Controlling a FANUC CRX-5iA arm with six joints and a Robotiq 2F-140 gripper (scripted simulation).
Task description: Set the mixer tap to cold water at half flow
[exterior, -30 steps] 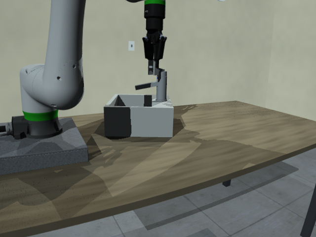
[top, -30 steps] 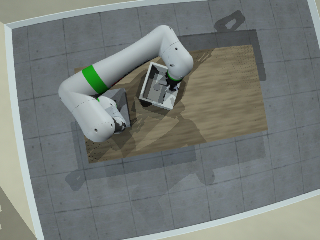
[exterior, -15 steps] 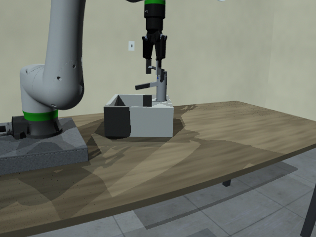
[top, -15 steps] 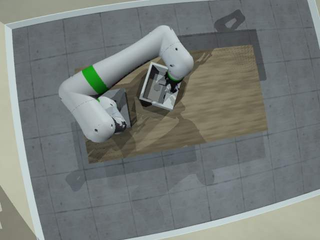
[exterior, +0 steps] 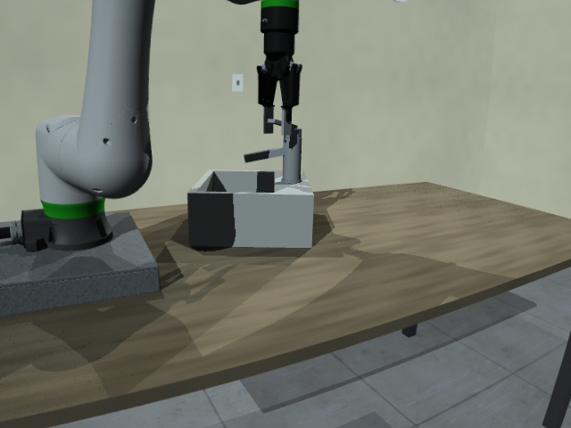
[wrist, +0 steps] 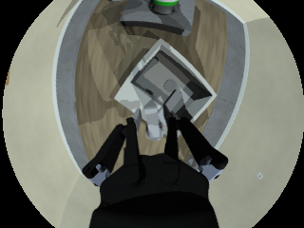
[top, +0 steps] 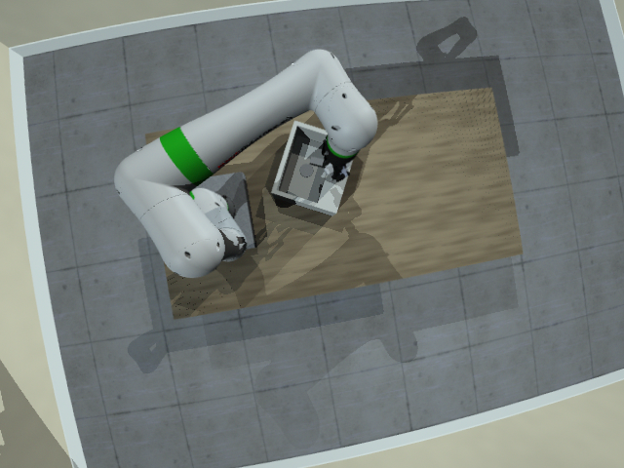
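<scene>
Right now the lever is 2 cm ahead of my hand, 1 cm to the left of it and 1 cm below it. From my hand the other things lie so: basin (25 cm below, 7 cm to the left, 5 cm behind).
</scene>
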